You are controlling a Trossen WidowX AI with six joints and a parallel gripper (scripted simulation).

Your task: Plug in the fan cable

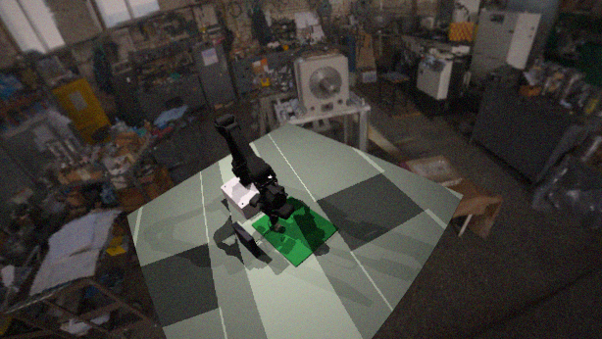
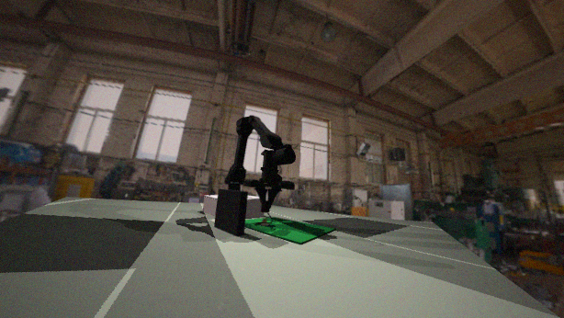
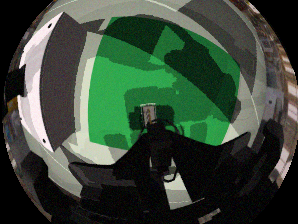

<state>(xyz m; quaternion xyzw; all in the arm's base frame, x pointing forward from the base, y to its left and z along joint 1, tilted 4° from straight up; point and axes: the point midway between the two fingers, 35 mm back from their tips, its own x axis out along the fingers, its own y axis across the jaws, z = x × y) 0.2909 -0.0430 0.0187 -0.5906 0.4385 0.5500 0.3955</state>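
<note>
My gripper tip is 4 cm short of the green board, 5 cm to the right of it and 8 cm above it. The rest, counted from my gripper tip: dark plug: 1 cm to the right, 1 cm above; then black fan: 14 cm to the right.
</note>
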